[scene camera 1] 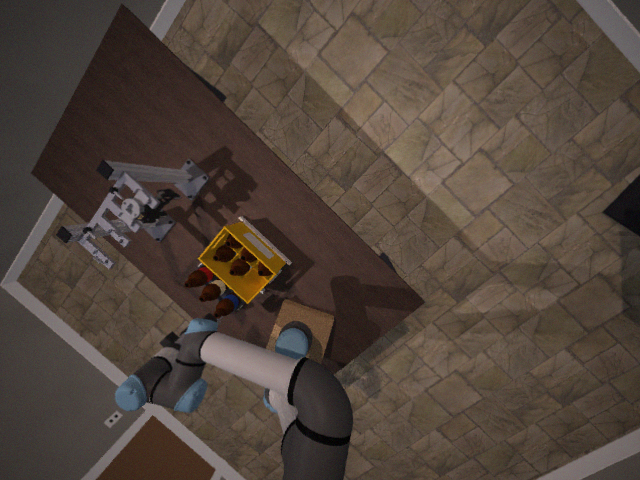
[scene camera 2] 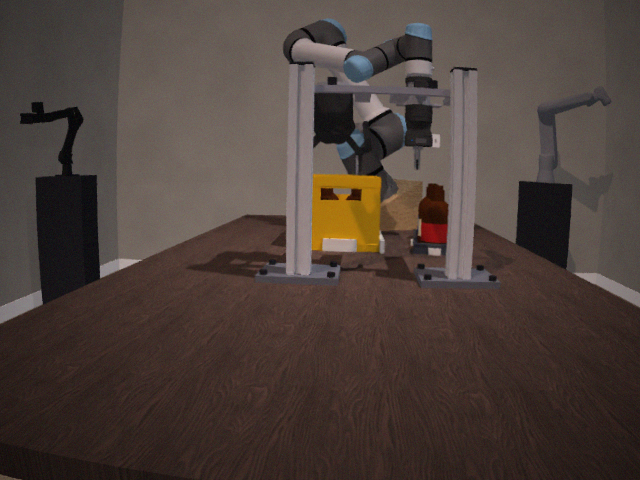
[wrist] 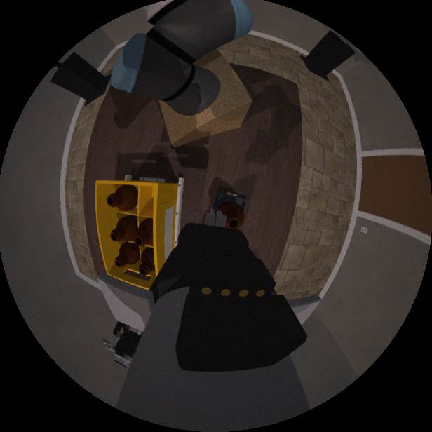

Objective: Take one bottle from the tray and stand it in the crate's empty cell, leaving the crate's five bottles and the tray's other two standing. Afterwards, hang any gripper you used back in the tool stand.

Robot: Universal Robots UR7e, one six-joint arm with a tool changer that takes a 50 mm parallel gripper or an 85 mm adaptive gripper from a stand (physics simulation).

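Frame: origin at the arm's base, x left, y up, z ahead, level; centimetres.
Seen in the pictures: hand, its tool point: (scene camera 2: 418, 99).
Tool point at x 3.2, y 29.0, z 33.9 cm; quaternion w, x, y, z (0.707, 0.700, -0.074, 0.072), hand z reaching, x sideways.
Observation:
Pixels of each thing's top centre, then the offset from my tool point to it. "spot": a spot on its surface instead.
- tray, a spot on its surface: (scene camera 2: 428, 248) spot: dz +22.9, dx -4.0, dy -37.6 cm
- red-labelled, centre of its top: (scene camera 2: 437, 185) (scene camera 1: 187, 285) dz +18.1, dx -0.5, dy -23.1 cm
- pale-labelled, centre of its top: (scene camera 1: 201, 299) dz +9.7, dx +1.4, dy -23.1 cm
- blue-labelled, centre of its top: (scene camera 1: 216, 315) dz +0.8, dx +4.2, dy -23.1 cm
- yellow crate, centre of its top: (scene camera 2: 342, 175) (scene camera 1: 236, 266) dz +3.5, dx -21.5, dy -21.6 cm
My gripper (scene camera 2: 417, 166) (wrist: 216, 216) is the parallel one, on the arm; its fingers are together and empty, above the level of the bottle necks near the tray (scene camera 2: 428, 248) (wrist: 240, 196). Three brown bottles stand in the tray: one red-labelled (scene camera 1: 197, 277) (scene camera 2: 433, 214), one pale-labelled (scene camera 1: 210, 291) and one blue-labelled (scene camera 1: 226, 305) (wrist: 230, 214). In the wrist view the gripper body hides the other two. The yellow crate (scene camera 1: 231, 277) (scene camera 2: 346, 222) (wrist: 162, 200) holds five upright bottles. Its empty cell (wrist: 146, 200) is at the upper right in the wrist view.
The tool stand (scene camera 1: 149, 172) (scene camera 2: 301, 170) is beyond the crate from the arm base. A black adaptive gripper (scene camera 2: 333, 116) hangs in it. A tan block (scene camera 1: 315, 322) (wrist: 230, 112) stands beside the arm's lower part. The crate lies close beside the tray.

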